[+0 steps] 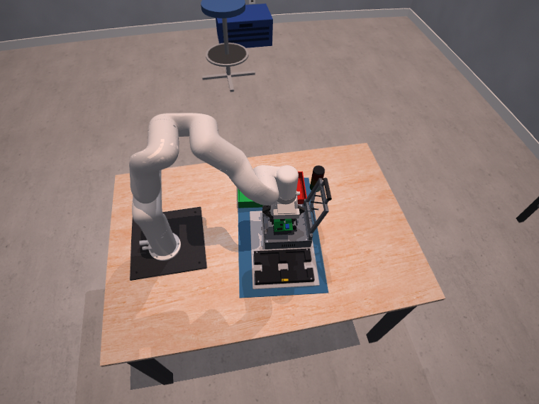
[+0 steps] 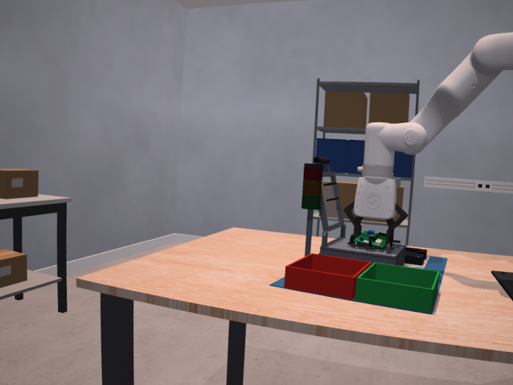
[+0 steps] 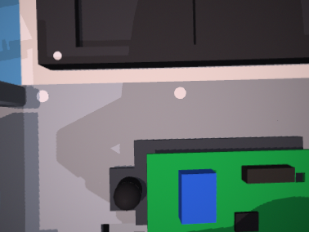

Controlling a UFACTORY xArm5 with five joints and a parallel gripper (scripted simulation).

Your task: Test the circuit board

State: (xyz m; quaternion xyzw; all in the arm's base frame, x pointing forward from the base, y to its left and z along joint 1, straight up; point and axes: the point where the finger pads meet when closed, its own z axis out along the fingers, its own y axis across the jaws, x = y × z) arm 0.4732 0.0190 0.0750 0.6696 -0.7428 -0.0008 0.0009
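Right now my hand is right at the green circuit board. Also, from my hand: red bin: 6 cm ahead, 20 cm to the left, 7 cm below; then lid: 13 cm ahead, 1 cm to the right, 10 cm above; then green bin: 9 cm behind, 21 cm to the left, 7 cm below.
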